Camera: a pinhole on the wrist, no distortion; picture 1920 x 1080 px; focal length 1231.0 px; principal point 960.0 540.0 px. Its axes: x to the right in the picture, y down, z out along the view. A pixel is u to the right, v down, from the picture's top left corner.
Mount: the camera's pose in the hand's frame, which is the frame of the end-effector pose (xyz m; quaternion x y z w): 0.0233 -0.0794 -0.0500 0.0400 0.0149 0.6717 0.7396
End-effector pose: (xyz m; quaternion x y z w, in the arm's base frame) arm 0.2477 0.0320 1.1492 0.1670 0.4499 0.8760 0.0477
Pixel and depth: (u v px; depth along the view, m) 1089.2 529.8 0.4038
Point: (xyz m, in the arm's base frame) 0.3051 0.3508 1.3122
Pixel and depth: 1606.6 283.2 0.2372
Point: 0.2160 0.1818 1.2999
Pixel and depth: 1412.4 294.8 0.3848
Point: 0.2279 0.2985 1.3950
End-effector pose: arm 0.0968 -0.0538 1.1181 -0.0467 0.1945 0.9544 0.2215
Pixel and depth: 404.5 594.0 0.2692
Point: 0.1705 0.2120 1.2391
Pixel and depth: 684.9 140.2 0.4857
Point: 0.0082 0.3763 1.3889
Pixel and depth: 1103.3 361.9 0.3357
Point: 0.0312 0.1456 1.3393
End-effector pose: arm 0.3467 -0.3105 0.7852 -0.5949 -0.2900 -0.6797 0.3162
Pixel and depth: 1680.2 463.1 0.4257
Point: 0.6901 -0.1210 0.9403
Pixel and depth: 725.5 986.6 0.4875
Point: 0.5026 0.1543 0.7141
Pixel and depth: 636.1 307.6 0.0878
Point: 0.2816 -0.2191 0.8315
